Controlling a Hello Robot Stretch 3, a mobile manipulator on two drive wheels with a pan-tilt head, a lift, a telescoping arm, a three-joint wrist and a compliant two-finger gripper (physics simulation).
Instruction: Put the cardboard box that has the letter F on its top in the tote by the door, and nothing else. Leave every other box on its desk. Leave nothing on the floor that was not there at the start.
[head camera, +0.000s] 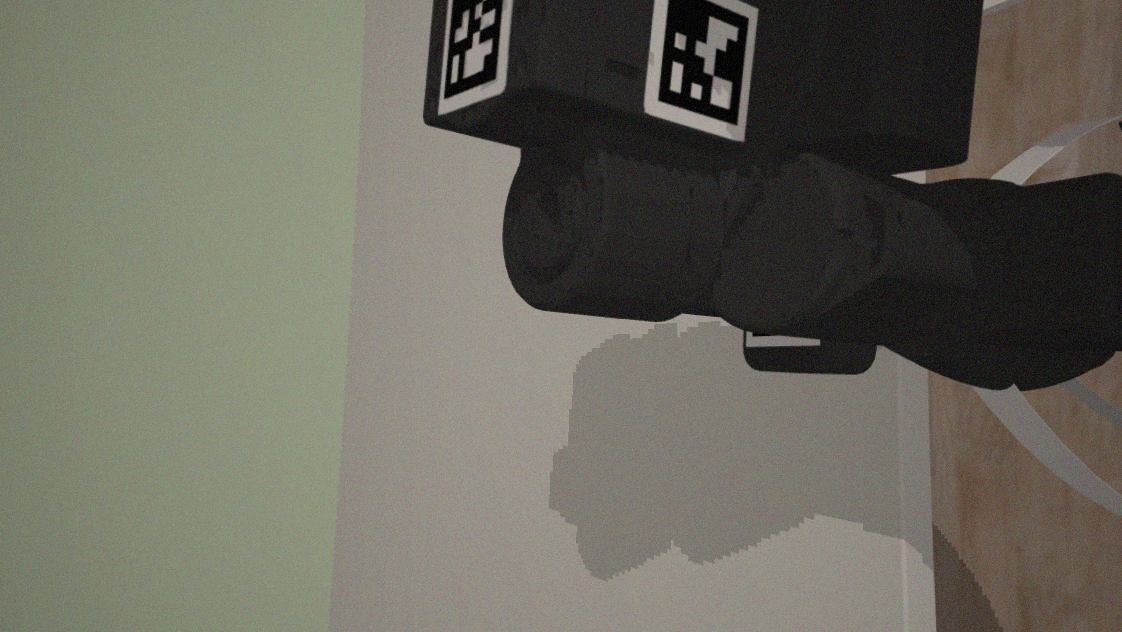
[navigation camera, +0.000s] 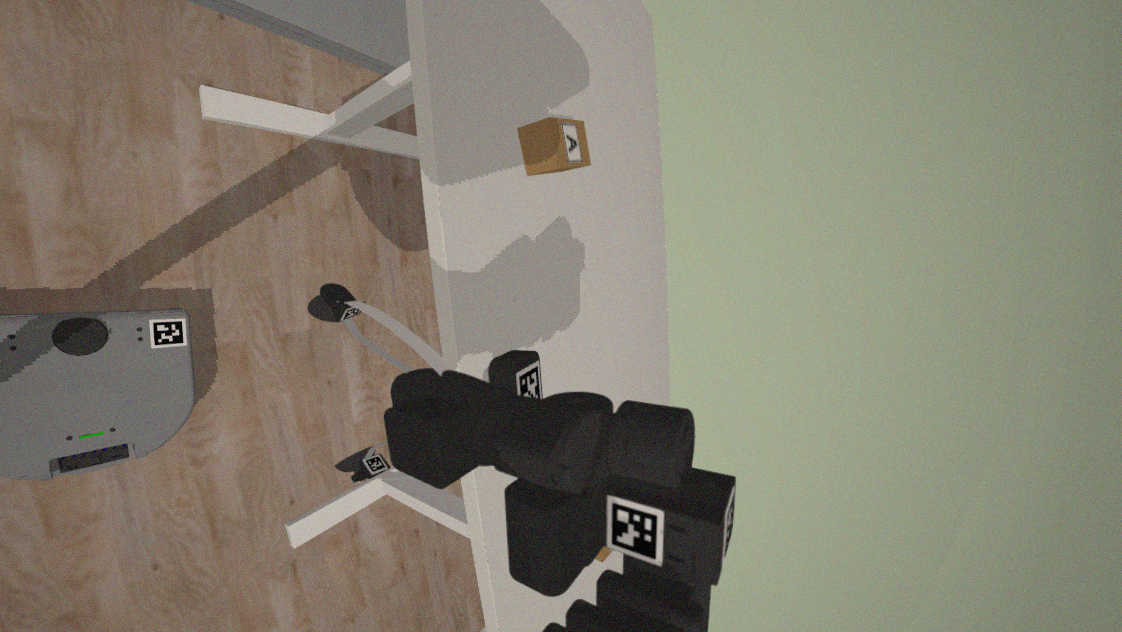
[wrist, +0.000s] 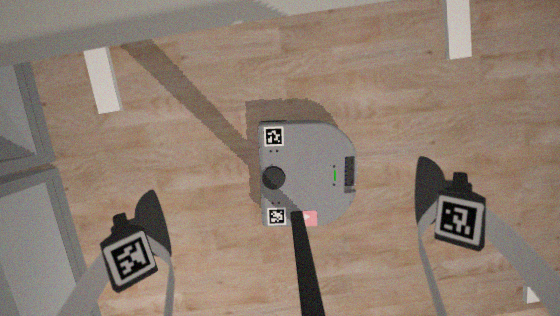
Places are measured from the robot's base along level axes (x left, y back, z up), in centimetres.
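Where they show: gripper, fingertip midpoint: (navigation camera: 335, 383); robot's base, origin of the base link: (navigation camera: 81, 333).
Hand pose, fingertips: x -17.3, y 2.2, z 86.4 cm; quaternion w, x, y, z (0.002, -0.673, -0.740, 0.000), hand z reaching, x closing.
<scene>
Each offset is from my fingertips to the top centre of the thing. "*": to the spot under its first point. Level surfaces: height alone.
My gripper (navigation camera: 347, 384) (wrist: 288, 198) is open, its two fingers wide apart and empty, pointing out past the desk's front edge over the floor. In the head view its fingertips are out of frame. A cardboard box with the letter A @(dy -28.5, dx -24.2, dz +13.7 cm) (navigation camera: 553, 146) on its top stands on the desk @(dz +8.6 cm) (head camera: 439, 408) (navigation camera: 502, 205). A second cardboard box @(dy +33.0, dx -37.6, dz +13.7 cm) (navigation camera: 603, 554) shows as a small brown corner beneath my wrist in the navigation view; its top and letter are hidden. The letter F does not show in any view. The tote does not show.
My robot base (navigation camera: 117, 392) (wrist: 310, 150) stands on the wood floor in front of the desk. White desk feet @(* dy -64.2, dx -19.3, dz -83.9 cm) (navigation camera: 266, 105) (wrist: 102, 82) reach out over the floor. A grey structure (wrist: 37, 240) is at the left of the wrist view. A green wall (head camera: 172, 314) (navigation camera: 879, 314) runs behind the desk.
</scene>
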